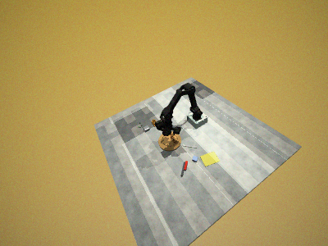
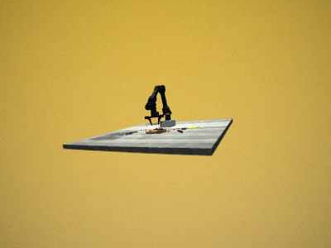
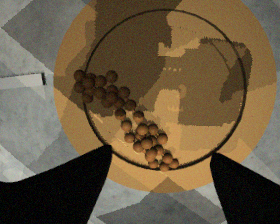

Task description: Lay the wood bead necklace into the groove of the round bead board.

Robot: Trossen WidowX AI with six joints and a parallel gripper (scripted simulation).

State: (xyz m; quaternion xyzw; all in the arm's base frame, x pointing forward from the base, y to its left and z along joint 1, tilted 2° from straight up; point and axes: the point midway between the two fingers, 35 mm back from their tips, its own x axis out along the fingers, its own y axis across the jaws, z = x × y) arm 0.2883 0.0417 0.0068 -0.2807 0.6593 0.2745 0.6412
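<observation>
Right now the round bead board is 50 mm below my gripper tip, 20 mm to the left of it and 20 mm ahead of it. Also, from my gripper tip: thin grey stick (150 mm to the left, 100 mm behind, 60 mm below); then small blue block (270 mm to the left, 80 mm behind, 50 mm below); then grey piece (210 mm to the right, 160 mm ahead, 50 mm below).
</observation>
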